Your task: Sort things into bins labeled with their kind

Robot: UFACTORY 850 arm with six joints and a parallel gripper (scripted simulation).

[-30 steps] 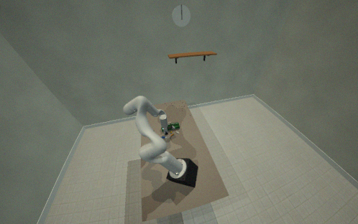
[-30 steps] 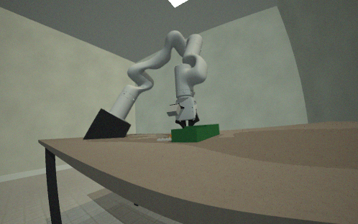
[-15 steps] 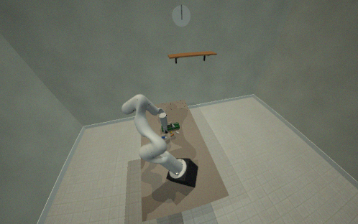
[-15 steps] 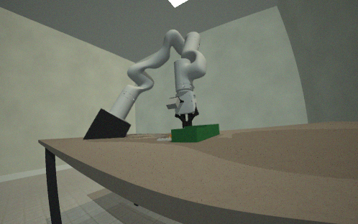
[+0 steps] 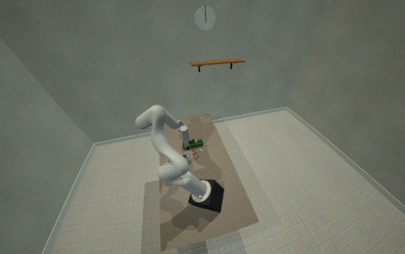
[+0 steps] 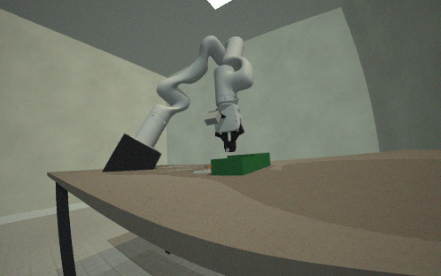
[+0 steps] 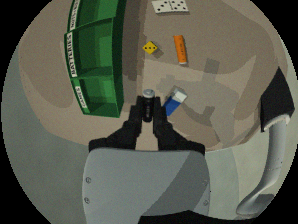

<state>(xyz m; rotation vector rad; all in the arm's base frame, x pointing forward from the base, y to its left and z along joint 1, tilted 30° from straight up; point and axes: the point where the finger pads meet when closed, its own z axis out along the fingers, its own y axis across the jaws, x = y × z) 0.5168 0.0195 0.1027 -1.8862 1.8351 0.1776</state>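
Right now the orange battery is 70 mm to the right of my hand, 70 mm below it and 40 mm behind it. The rest, counted from my hand: blue thing: 80 mm below, 60 mm behind, 30 mm to the left; yellow die: 70 mm to the right, 70 mm below, 10 mm ahead; black battery: 20 mm below.
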